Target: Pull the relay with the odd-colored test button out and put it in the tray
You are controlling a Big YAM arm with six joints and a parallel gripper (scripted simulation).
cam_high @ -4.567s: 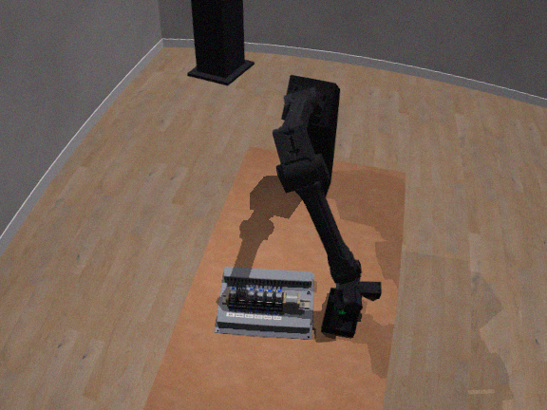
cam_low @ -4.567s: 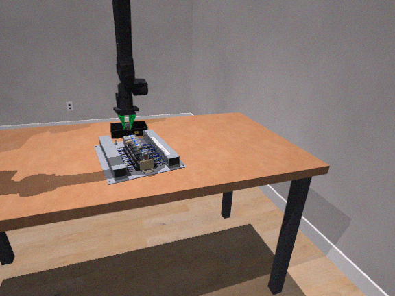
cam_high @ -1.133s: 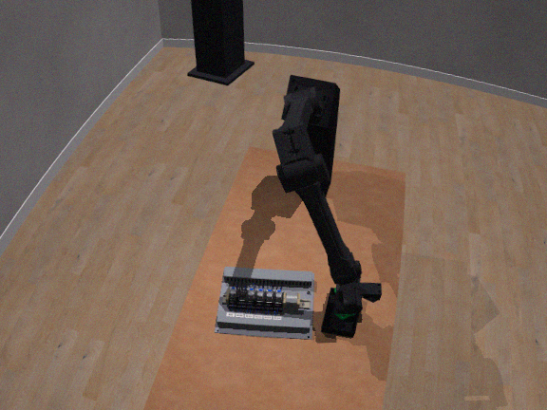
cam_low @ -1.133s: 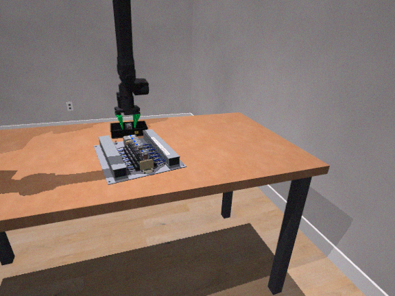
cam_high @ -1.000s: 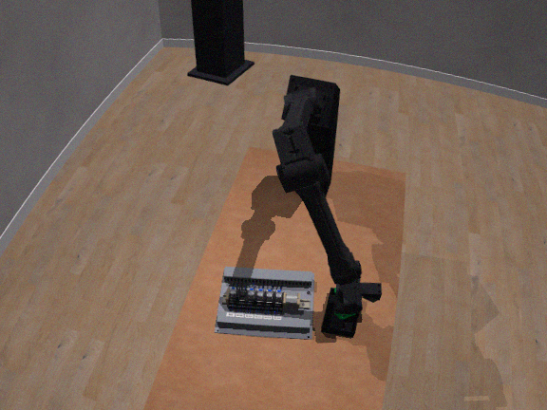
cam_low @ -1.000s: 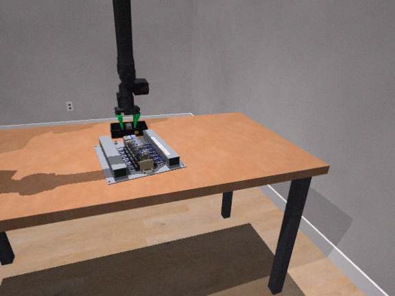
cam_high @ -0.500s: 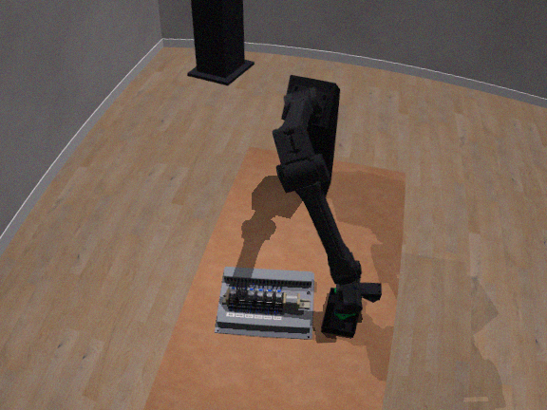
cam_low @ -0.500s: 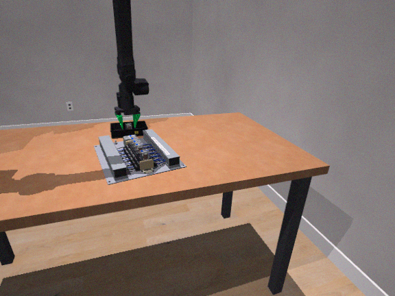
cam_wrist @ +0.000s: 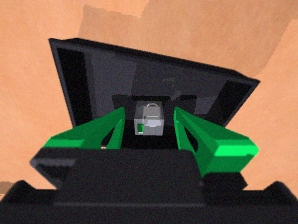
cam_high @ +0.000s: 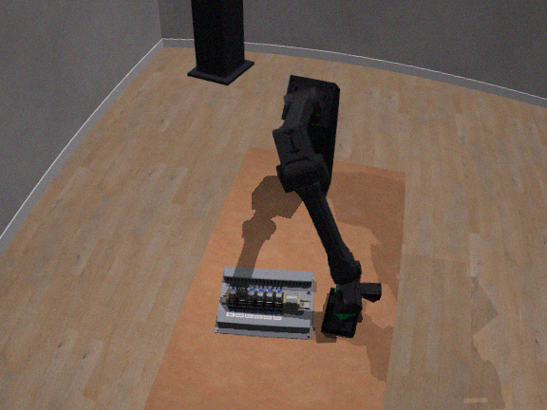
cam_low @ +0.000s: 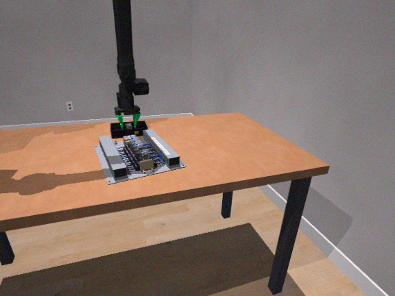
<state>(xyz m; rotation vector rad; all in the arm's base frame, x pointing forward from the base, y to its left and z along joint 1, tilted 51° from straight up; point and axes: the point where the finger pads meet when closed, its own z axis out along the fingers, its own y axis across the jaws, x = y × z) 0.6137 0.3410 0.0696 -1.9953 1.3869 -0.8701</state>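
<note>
Right now the grey relay is right at my hand. Round my hand: black tray: 10 mm below.
</note>
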